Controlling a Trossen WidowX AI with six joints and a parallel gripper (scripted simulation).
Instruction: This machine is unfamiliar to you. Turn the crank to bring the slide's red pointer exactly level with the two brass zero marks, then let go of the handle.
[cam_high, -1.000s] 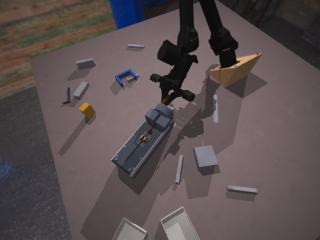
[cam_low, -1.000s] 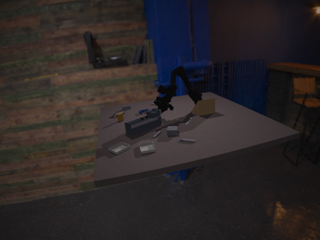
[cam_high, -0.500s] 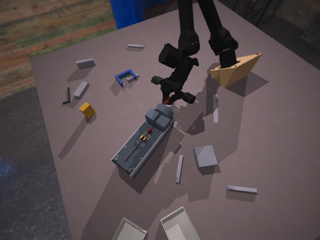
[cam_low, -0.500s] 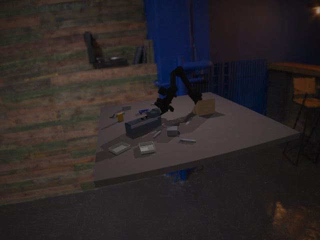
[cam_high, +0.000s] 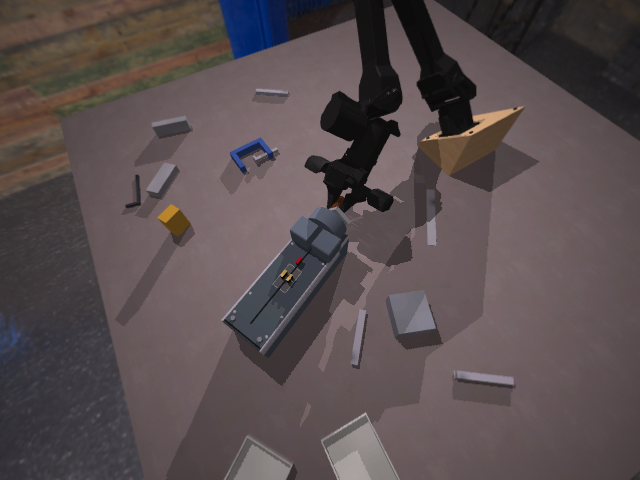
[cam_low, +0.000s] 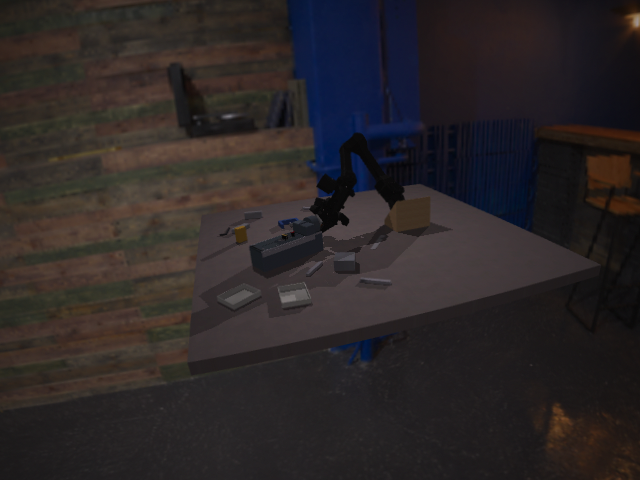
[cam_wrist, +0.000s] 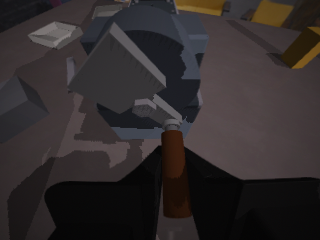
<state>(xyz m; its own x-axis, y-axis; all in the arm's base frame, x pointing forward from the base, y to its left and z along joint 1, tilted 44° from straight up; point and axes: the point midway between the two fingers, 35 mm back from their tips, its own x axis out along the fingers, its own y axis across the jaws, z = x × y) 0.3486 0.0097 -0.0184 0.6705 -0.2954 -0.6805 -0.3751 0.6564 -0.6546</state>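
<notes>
Right now my gripper tip is 110 mm short of the red pointer, 70 mm to the right of it and 40 mm below it. Also, from my gripper tip: grey block: 240 mm to the left, 20 mm below, 20 mm behind; blue clamp: 290 mm to the right, 50 mm ahead, 30 mm below; brown crank handle: 20 mm behind, 20 mm above, 10 mm to the right.
</notes>
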